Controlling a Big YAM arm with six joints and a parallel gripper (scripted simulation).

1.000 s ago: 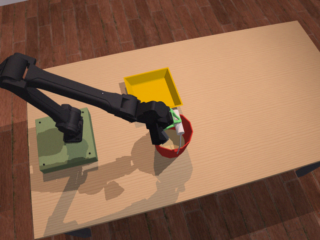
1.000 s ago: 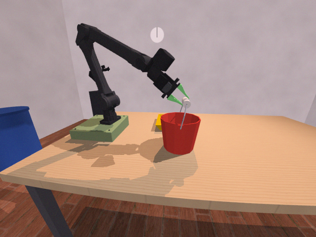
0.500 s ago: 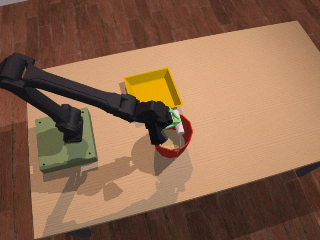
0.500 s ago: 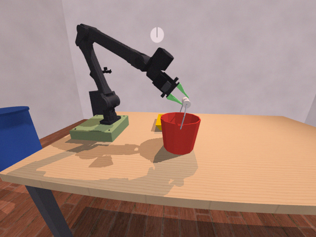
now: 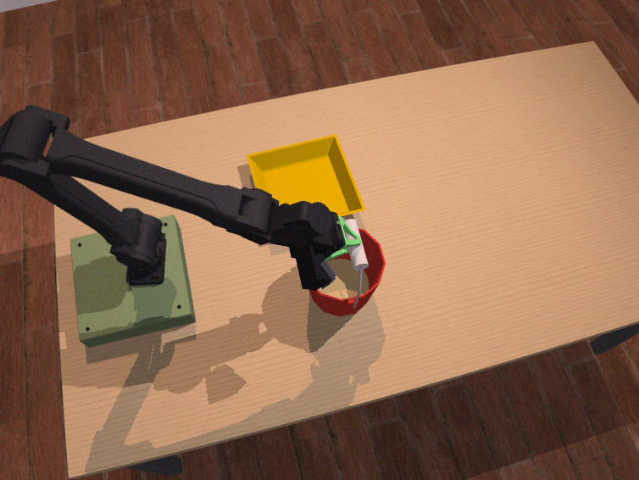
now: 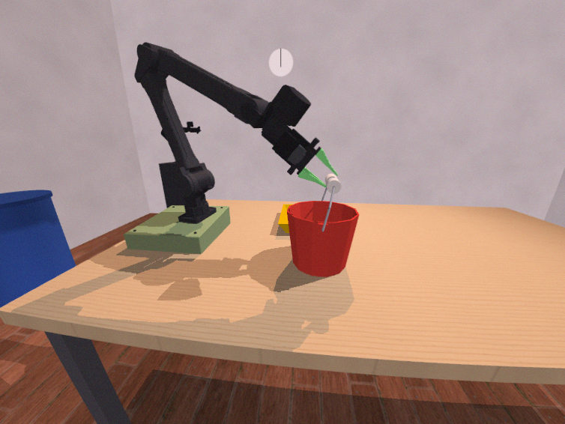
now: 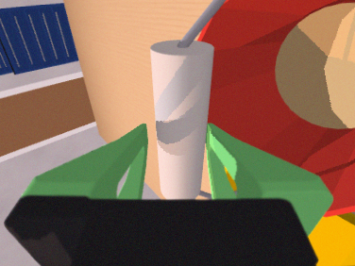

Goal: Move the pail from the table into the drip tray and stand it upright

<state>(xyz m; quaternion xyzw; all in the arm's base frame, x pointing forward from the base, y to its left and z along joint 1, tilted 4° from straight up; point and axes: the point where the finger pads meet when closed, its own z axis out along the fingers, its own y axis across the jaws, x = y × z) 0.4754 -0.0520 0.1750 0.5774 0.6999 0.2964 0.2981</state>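
The red pail is 10 cm below my hand and 1 cm behind it. The rest, counted from my hand: yellow drip tray: 29 cm to the left, 22 cm below, 9 cm behind.
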